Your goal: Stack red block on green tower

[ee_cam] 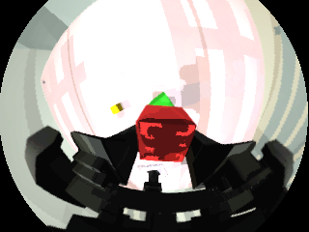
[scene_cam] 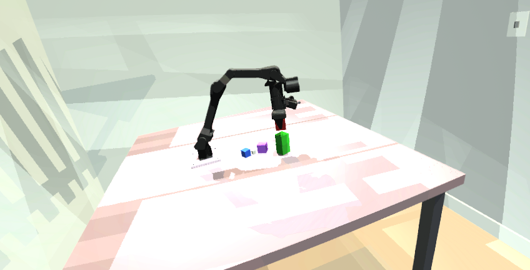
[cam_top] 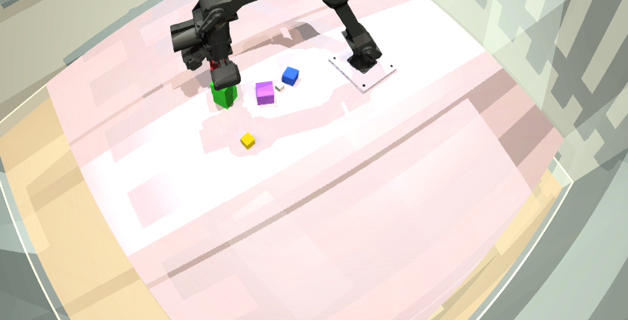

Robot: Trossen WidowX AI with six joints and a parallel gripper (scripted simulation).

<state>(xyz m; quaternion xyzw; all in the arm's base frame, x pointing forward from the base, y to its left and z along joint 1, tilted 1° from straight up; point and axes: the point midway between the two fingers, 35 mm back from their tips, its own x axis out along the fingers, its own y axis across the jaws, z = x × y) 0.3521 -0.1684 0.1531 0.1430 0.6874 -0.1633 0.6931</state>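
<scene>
Now: the purple block 8 cm behind my gripper tip, 7 cm to the left of it and 11 cm below it. The rest, counted from my gripper tip: small yellow block 4 cm ahead, 14 cm to the left, 12 cm below; red block 2 cm above; blue block 17 cm behind, 8 cm to the left, 11 cm below.
</scene>
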